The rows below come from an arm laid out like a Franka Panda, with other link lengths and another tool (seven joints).
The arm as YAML. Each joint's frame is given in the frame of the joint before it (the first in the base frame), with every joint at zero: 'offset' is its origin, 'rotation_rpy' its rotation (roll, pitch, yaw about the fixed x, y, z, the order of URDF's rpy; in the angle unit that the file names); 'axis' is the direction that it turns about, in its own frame. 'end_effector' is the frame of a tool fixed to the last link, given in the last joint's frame.
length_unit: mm
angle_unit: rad
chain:
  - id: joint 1
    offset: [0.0, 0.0, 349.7]
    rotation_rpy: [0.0, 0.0, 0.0]
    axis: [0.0, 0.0, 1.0]
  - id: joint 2
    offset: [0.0, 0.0, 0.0]
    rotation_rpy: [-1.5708, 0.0, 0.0]
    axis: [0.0, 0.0, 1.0]
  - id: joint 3
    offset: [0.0, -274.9, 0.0]
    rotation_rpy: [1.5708, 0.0, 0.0]
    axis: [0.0, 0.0, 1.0]
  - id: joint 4
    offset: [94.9, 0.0, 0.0]
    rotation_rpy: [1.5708, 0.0, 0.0]
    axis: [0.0, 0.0, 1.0]
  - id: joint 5
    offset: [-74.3, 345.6, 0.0]
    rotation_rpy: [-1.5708, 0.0, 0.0]
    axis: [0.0, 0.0, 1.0]
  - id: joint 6
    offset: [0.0, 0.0, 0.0]
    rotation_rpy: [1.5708, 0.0, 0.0]
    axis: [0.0, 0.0, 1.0]
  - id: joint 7
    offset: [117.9, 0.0, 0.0]
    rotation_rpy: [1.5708, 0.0, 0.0]
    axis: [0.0, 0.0, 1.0]
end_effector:
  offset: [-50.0, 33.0, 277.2]
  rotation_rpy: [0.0, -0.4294, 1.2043]
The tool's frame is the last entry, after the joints.
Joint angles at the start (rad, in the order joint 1, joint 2, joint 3, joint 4, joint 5, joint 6, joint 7):
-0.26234 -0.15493 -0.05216 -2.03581 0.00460 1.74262 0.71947
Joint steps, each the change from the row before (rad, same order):
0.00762 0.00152 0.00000 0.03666 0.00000 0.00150 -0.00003
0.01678 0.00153 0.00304 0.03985 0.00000 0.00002 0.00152
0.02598 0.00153 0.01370 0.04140 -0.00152 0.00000 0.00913
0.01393 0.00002 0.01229 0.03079 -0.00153 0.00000 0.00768
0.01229 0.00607 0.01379 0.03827 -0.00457 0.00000 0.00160
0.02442 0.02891 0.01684 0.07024 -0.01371 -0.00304 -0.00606
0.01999 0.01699 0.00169 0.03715 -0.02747 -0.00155 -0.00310
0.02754 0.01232 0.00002 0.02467 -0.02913 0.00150 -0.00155
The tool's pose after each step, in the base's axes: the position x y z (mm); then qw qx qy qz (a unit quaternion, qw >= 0). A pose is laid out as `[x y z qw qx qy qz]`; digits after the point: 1 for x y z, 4 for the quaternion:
[417.3 -122.0 331.9 0.1593 -0.4208 0.8832 0.1323]
[431.0 -117.1 346.7 0.1717 -0.4320 0.8771 0.1208]
[446.7 -102.8 362.6 0.1831 -0.4487 0.8679 0.1090]
[457.3 -92.9 375.2 0.1924 -0.4592 0.8615 0.0996]
[469.1 -84.0 388.2 0.2011 -0.4726 0.8534 0.0894]
[488.5 -71.1 403.9 0.2083 -0.4970 0.8389 0.0764]
[497.8 -69.0 411.3 0.2058 -0.5118 0.8317 0.0630]
[505.3 -63.7 416.2 0.2012 -0.5281 0.8234 0.0509]

